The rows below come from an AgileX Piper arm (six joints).
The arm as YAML. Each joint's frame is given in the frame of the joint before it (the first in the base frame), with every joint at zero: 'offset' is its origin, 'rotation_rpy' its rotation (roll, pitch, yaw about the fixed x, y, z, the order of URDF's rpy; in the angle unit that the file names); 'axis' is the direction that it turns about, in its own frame. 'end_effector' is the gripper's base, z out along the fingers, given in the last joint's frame.
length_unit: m
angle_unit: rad
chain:
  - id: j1
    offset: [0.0, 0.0, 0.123]
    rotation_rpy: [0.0, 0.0, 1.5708]
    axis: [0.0, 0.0, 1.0]
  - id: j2
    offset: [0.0, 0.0, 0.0]
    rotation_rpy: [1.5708, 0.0, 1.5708]
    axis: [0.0, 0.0, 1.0]
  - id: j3
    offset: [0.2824, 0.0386, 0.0]
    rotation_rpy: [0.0, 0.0, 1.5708]
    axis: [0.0, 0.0, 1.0]
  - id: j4
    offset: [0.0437, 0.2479, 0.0]
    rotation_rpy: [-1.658, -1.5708, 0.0]
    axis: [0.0, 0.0, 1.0]
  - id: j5
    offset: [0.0, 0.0, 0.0]
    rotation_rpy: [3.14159, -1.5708, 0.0]
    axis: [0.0, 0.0, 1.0]
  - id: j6
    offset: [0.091, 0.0, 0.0]
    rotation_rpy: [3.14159, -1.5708, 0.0]
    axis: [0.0, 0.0, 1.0]
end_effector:
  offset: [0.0, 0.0, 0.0]
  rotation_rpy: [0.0, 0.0, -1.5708]
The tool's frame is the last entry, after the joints.
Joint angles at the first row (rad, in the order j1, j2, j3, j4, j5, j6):
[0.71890, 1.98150, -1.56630, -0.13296, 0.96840, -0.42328]
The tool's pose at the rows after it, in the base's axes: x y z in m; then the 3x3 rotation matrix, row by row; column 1 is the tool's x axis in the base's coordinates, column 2 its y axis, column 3 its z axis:
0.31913 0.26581 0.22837; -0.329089 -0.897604 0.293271; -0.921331 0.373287 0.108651; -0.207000 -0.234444 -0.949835
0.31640 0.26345 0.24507; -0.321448 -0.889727 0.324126; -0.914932 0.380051 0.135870; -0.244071 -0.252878 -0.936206
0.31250 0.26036 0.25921; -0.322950 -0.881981 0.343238; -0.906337 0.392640 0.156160; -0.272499 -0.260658 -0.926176
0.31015 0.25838 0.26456; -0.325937 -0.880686 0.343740; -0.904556 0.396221 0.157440; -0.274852 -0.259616 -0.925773
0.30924 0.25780 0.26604; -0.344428 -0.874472 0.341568; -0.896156 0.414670 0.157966; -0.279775 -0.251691 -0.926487
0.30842 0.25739 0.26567; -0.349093 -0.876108 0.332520; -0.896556 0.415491 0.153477; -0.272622 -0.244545 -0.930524
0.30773 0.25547 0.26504; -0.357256 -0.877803 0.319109; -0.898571 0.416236 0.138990; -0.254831 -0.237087 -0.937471
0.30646 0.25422 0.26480; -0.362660 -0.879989 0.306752; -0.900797 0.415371 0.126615; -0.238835 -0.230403 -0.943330
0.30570 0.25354 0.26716; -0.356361 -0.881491 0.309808; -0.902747 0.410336 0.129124; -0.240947 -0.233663 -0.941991
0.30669 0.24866 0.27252; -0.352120 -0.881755 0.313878; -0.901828 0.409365 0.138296; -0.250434 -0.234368 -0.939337
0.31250 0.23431 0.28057; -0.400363 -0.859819 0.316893; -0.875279 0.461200 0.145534; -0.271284 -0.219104 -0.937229
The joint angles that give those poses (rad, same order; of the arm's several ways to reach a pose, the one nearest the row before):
[0.71889, 1.96023, -1.56630, -0.13543, 0.96988, -0.42329]
[0.71891, 1.92245, -1.57002, -0.13544, 0.96777, -0.42327]
[0.71891, 1.88742, -1.57002, -0.13169, 0.97287, -0.41729]
[0.71891, 1.87315, -1.57003, -0.12978, 0.98570, -0.41595]
[0.71890, 1.86896, -1.57001, -0.12711, 0.99115, -0.39698]
[0.71889, 1.86897, -1.57001, -0.12317, 1.00151, -0.39699]
[0.71672, 1.86898, -1.57004, -0.12317, 1.02218, -0.39698]
[0.71672, 1.86815, -1.56998, -0.12317, 1.04139, -0.39697]
[0.71672, 1.86211, -1.57003, -0.12317, 1.04327, -0.40349]
[0.70379, 1.84811, -1.56998, -0.11311, 1.04596, -0.42326]
[0.66200, 1.82644, -1.57001, -0.09204, 1.05594, -0.41654]

